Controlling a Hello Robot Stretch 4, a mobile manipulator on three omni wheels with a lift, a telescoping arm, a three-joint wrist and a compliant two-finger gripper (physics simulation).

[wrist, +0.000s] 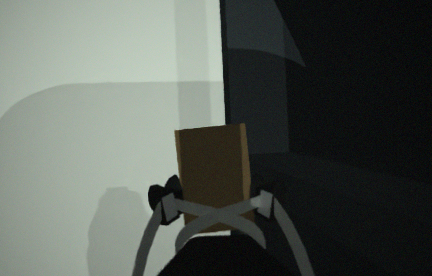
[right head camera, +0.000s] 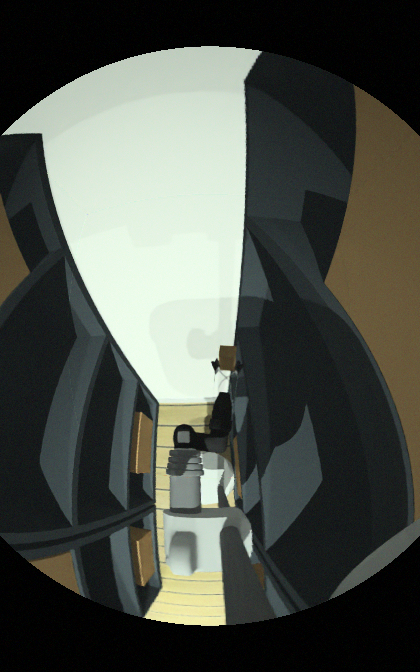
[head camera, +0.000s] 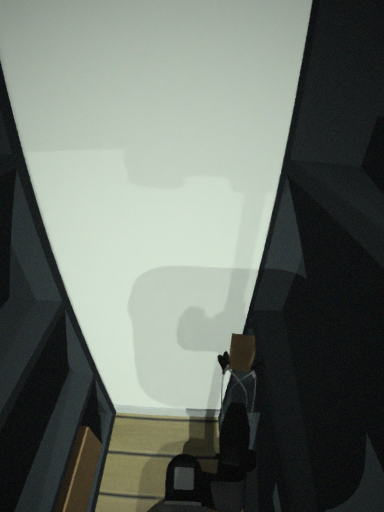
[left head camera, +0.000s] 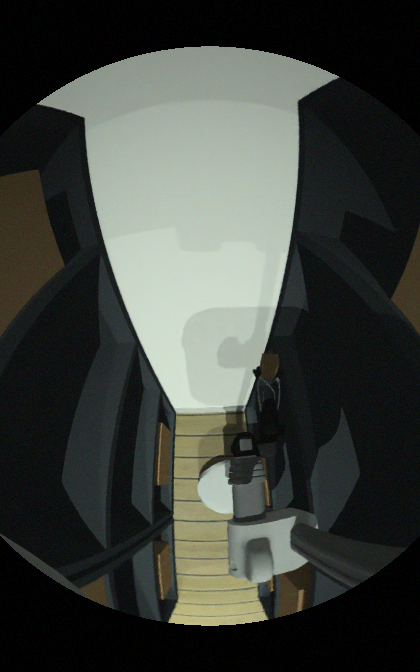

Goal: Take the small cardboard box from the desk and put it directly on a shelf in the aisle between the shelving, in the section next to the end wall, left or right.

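Frame: origin at the robot's base, x ahead, y left, z up, level; metres.
Seen in the pictures: gripper, fingertip midpoint: (wrist: 216, 190) (head camera: 240, 355).
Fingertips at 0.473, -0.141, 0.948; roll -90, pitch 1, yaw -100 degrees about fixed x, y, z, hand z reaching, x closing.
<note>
Pixels of each thing's top centre, then the offset from my fingertips to it, as dx, dy, dz. Level surfaces: height alone.
- small cardboard box, top centre: (wrist: 212, 124) (head camera: 244, 342) -0.003, +0.002, +0.062
- larger cardboard box, top centre: (head camera: 38, 479) -0.240, +0.716, -0.629
- plank floor, surface height: dz -0.975
The small cardboard box (head camera: 242, 350) (left head camera: 270, 364) (right head camera: 227, 356) (wrist: 212, 167) is held up in my gripper (head camera: 241, 365) (left head camera: 268, 375) (right head camera: 227, 366) (wrist: 216, 190), whose two fingers are shut on its sides. The box overlaps the front edge of the right shelving (head camera: 340, 90) (left head camera: 320, 175) (right head camera: 285, 175) (wrist: 255, 100), at the section beside the end wall (head camera: 150, 225) (left head camera: 200, 150) (right head camera: 150, 150) (wrist: 100, 40). In the wrist view it appears slightly tilted. The dark shelf boards near it are hard to make out, and I cannot tell its exact height above them. The desk does not show.
The left shelving (head camera: 35, 260) (left head camera: 115, 310) (right head camera: 80, 310) runs along the other side of the narrow aisle. A larger cardboard box (head camera: 82, 470) (left head camera: 162, 455) (right head camera: 142, 442) stands low in it. My white base (left head camera: 215, 487) is on the plank floor (head camera: 150, 435) between the shelving.
</note>
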